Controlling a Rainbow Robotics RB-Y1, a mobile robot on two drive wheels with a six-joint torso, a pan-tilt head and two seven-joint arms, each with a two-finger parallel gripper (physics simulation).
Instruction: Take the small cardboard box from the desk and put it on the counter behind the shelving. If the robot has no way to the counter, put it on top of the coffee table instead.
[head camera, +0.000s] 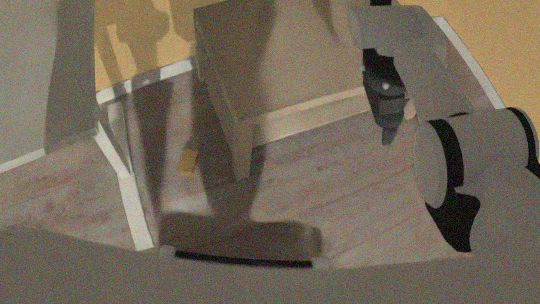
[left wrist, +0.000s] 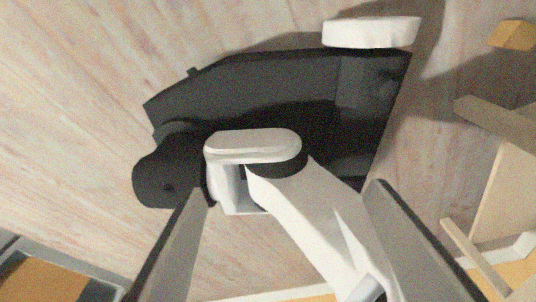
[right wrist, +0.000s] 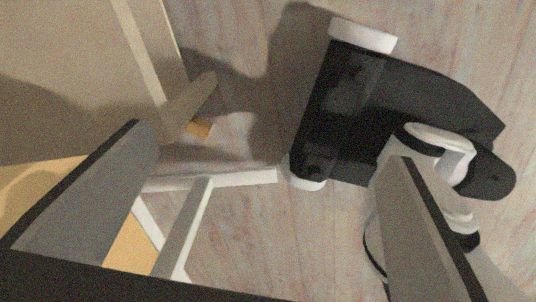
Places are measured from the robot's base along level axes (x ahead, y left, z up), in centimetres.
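Where they show: left gripper, fingertip midpoint: (left wrist: 284, 193); right gripper, fingertip midpoint: (head camera: 379, 118) (right wrist: 266, 153).
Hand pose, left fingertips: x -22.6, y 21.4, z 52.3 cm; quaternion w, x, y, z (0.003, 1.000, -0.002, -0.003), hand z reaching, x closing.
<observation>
After its pixels a point has its place.
A small orange-brown box (head camera: 188, 162) {x 45.4, y 22.8, z 5.2 cm} (left wrist: 512, 35) {x 42.5, y 23.7, z 5.2 cm} (right wrist: 199, 128) {x 45.6, y 22.1, z 5.2 cm} lies on the floor between the desk's leg frame and the near leg of the coffee table (head camera: 310, 65) {x 64.9, y -17.5, z 45.2 cm} (right wrist: 60, 50). The desk (head camera: 25, 75) {x 22.0, y 46.2, z 95.2 cm} has a grey top at the left of the head view; no box shows on its visible part. My right gripper (head camera: 397, 125) (right wrist: 266, 153) {x 24.2, y -24.1, z 82.0 cm} is open and empty, over the right part of the coffee table in the head view. My left gripper (left wrist: 284, 193) {x -22.5, y 21.4, z 52.3 cm} is open and empty beside my base. The counter does not show.
My dark wheeled base (left wrist: 280, 80) {x -20.7, y 18.2, z 17.0 cm} (right wrist: 410, 85) {x -18.1, y -17.9, z 17.0 cm} stands close to the coffee table and the desk's pale leg frame (head camera: 135, 215) (right wrist: 240, 177). An orange wall (head camera: 515, 45) {x 111.8, y -142.4, z 43.0 cm} with a white skirting rises behind. A grey frame (left wrist: 65, 265) {x -187.4, y -109.9, z 6.8 cm} stands at the lower left of the left wrist view.
</observation>
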